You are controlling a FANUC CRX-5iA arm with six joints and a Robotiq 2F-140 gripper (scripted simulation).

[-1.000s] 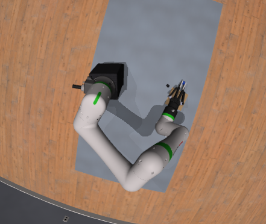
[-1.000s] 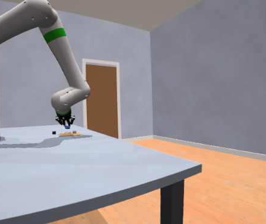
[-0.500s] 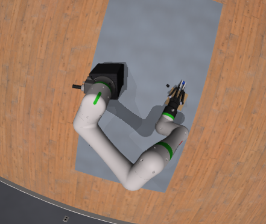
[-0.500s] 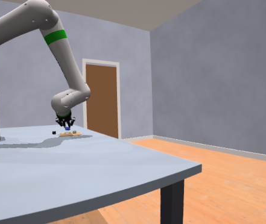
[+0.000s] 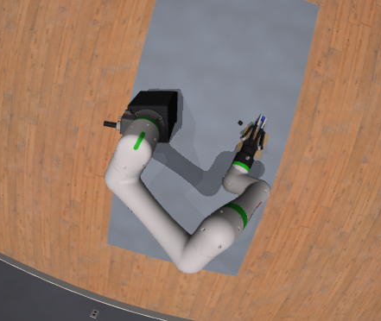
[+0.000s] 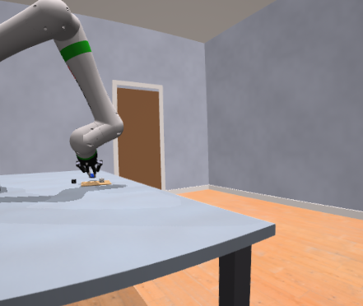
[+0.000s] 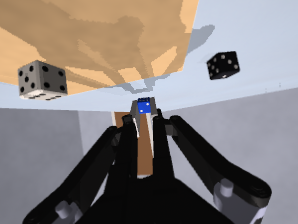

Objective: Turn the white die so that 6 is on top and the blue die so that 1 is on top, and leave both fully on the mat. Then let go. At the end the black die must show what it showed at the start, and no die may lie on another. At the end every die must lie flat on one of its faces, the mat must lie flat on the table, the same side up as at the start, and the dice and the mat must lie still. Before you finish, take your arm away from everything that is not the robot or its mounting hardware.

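Right now my hand is 11 cm to the left of the tan mat, 4 cm above it and 1 cm past it. From my hand the other things lie so: blue die 2 cm to the left, 2 cm below, 1 cm ahead; black die 10 cm behind, 3 cm to the right, 3 cm below; white die 12 cm to the right, 3 cm below, 2 cm ahead.
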